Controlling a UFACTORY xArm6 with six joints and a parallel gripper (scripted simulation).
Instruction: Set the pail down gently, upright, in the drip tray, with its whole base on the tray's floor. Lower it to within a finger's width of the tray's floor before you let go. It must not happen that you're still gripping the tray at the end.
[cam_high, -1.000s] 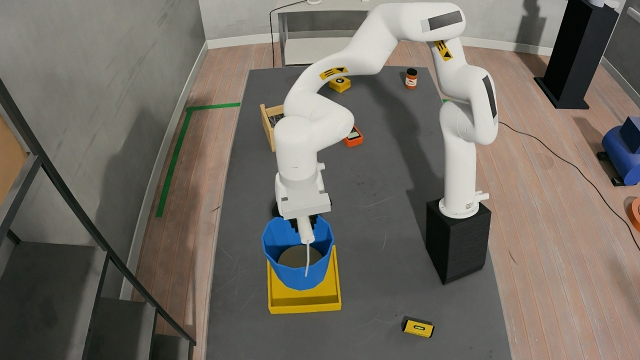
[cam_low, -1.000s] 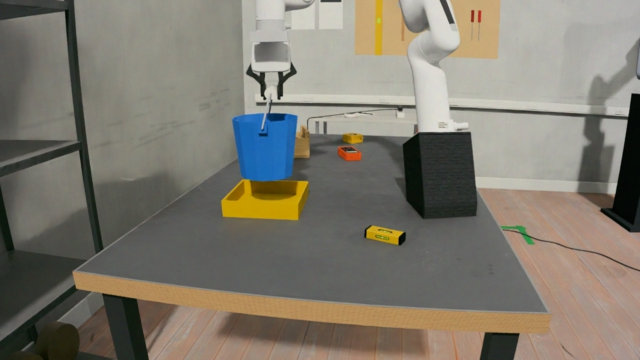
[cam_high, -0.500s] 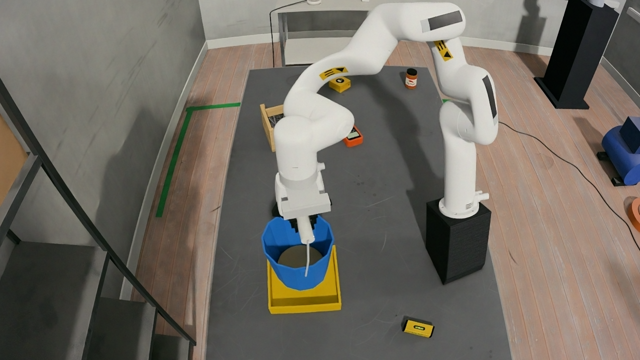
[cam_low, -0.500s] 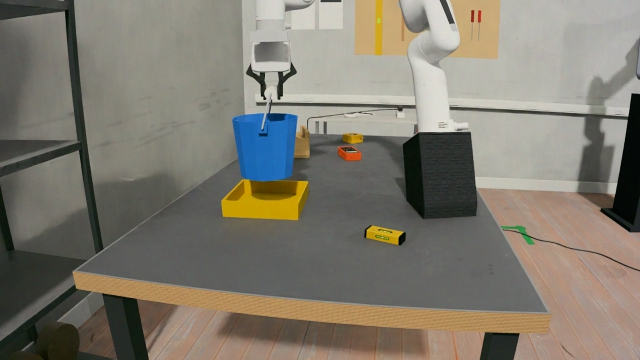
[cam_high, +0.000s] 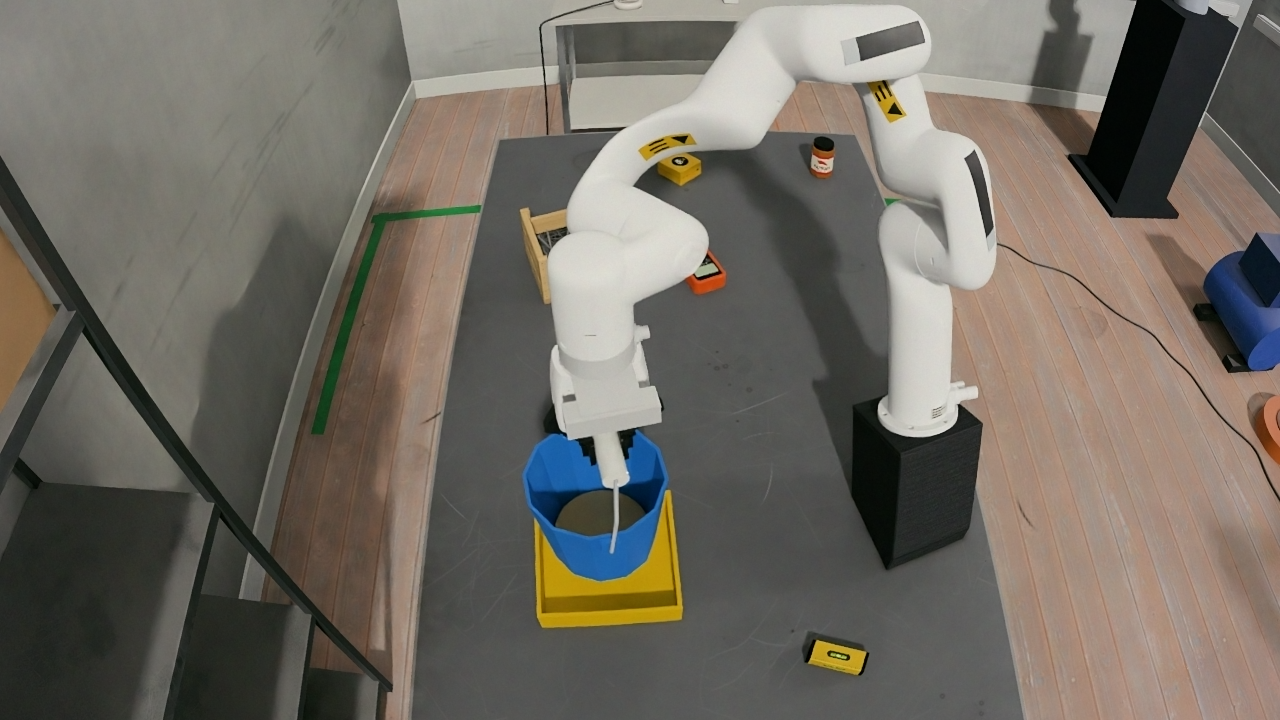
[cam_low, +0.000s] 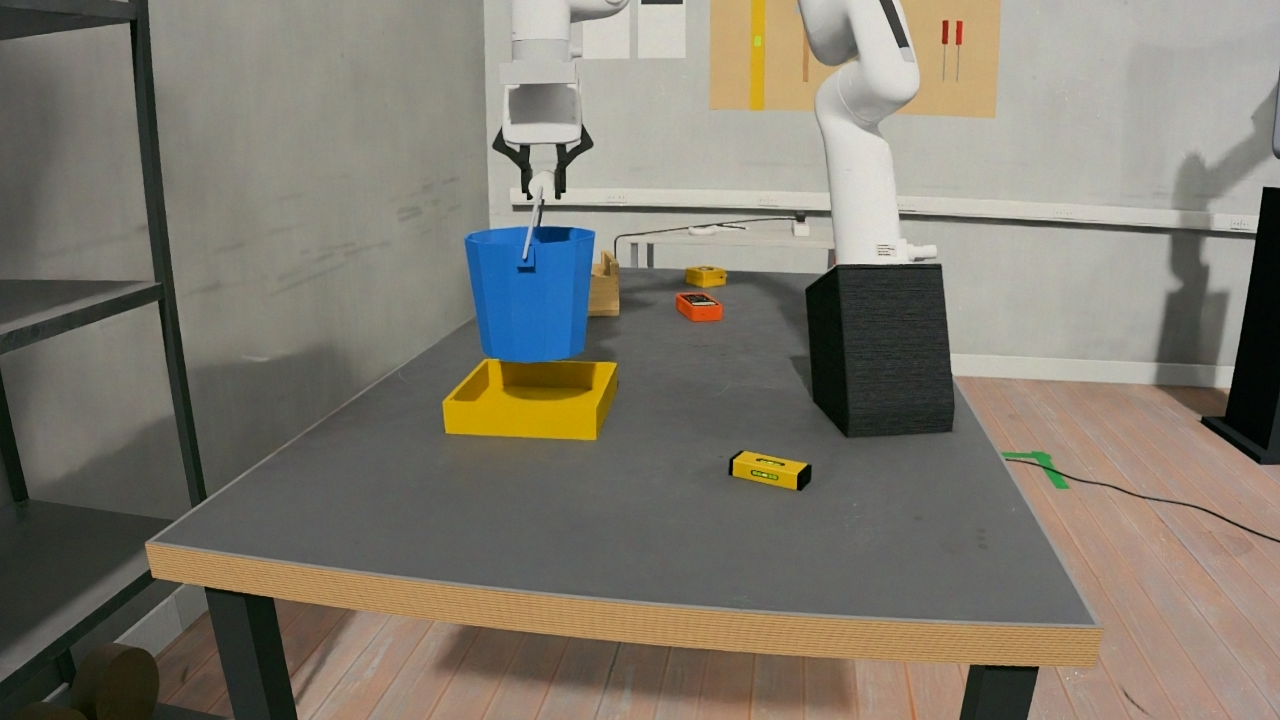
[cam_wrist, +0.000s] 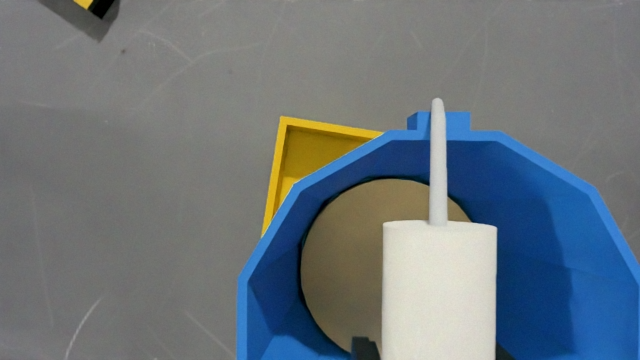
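Now: hand 3 cm above the white bail handle and 1 cm short of it. The rest, counted from my hand: blue pail (9 cm below, 1 cm ahead); yellow spirit level (30 cm below, 29 cm behind, 20 cm to the left); yellow drip tray (30 cm below, 2 cm ahead).
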